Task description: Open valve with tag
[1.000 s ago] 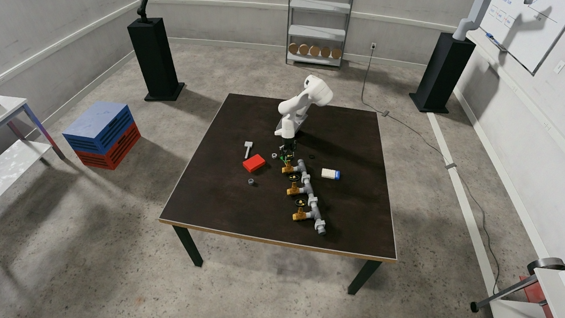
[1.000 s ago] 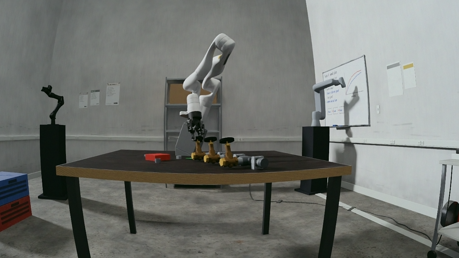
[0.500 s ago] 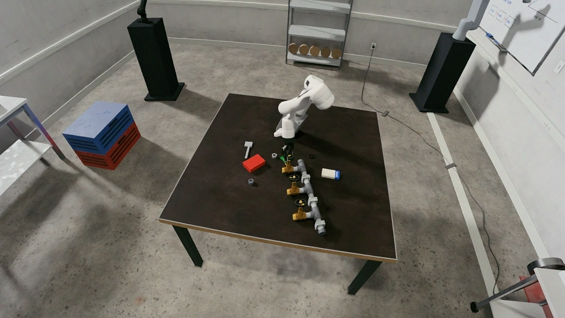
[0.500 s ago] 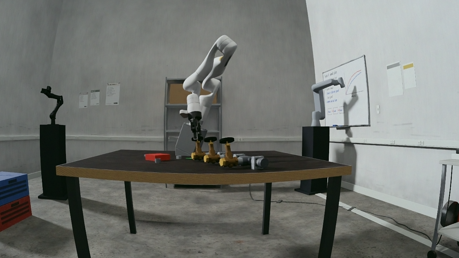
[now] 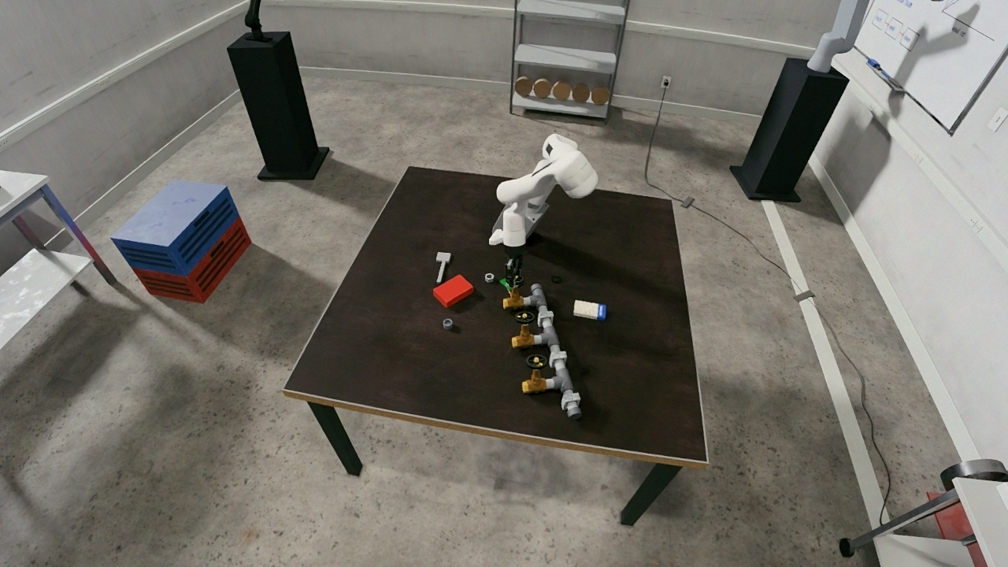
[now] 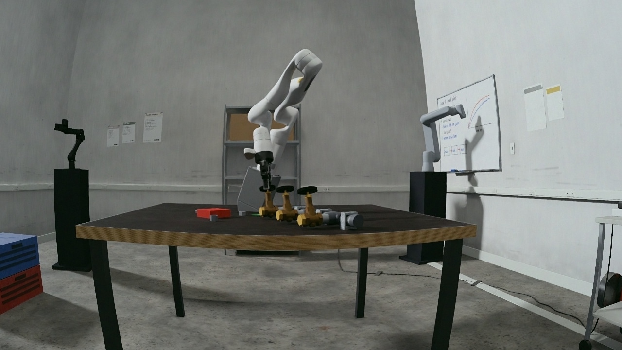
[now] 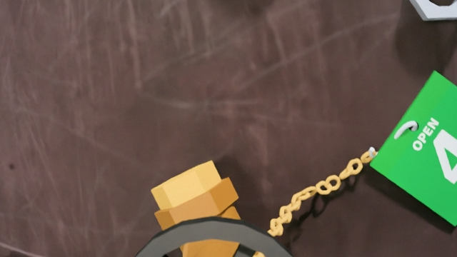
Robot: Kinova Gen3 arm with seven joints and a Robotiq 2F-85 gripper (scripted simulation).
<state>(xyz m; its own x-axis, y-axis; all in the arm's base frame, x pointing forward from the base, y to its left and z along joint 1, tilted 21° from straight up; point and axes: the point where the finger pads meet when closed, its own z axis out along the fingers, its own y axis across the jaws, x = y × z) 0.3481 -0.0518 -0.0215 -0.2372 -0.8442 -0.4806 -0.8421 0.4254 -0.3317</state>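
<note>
My hand is 110 mm above the green tag, 90 mm past it and 20 mm to the left of it. From my hand the other things lie so: white-and-blue box 270 mm to the left, 110 mm below, 40 mm ahead; then red block 220 mm to the right, 100 mm below, 30 mm behind; then small grey ring 220 mm to the right, 120 mm ahead, 110 mm below.
</note>
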